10 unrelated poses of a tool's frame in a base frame.
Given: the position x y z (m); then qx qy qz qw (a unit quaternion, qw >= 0).
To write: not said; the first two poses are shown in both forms.
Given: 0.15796 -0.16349 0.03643 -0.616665 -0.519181 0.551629 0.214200
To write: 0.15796 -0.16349 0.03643 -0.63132 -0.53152 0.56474 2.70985
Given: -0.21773 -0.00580 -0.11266 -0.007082 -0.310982 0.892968 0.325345
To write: -0.21773 -0.00580 -0.11266 -0.00749 -0.32887 0.94434 2.47884
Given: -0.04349 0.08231 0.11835 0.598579 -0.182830 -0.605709 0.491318
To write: -0.04349 0.08231 0.11835 0.68725 -0.20991 -0.69543 2.11439
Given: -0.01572 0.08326 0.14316 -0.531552 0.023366 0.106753 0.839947
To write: -0.01572 0.08326 0.14316 -0.97951 0.04306 0.19672 1.14722
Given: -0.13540 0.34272 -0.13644 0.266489 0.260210 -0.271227 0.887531
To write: -0.13540 0.34272 -0.13644 0.57838 0.56475 -0.58867 0.95768
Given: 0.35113 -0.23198 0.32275 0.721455 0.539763 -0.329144 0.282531
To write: 0.35113 -0.23198 0.32275 0.75210 0.56269 -0.34312 2.56873
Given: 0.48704 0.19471 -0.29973 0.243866 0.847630 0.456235 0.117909
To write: 0.48704 0.19471 -0.29973 0.24558 0.85358 0.45944 2.90522
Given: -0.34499 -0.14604 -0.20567 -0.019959 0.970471 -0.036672 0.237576
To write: -0.34499 -0.14604 -0.20567 -0.02055 0.99908 -0.03775 2.66185
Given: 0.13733 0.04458 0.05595 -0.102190 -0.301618 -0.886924 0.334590
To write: 0.13733 0.04458 0.05595 -0.10844 -0.32007 -0.94117 2.45925
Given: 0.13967 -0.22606 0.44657 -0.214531 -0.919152 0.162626 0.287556
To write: 0.13967 -0.22606 0.44657 -0.22399 -0.95969 0.16980 2.55824
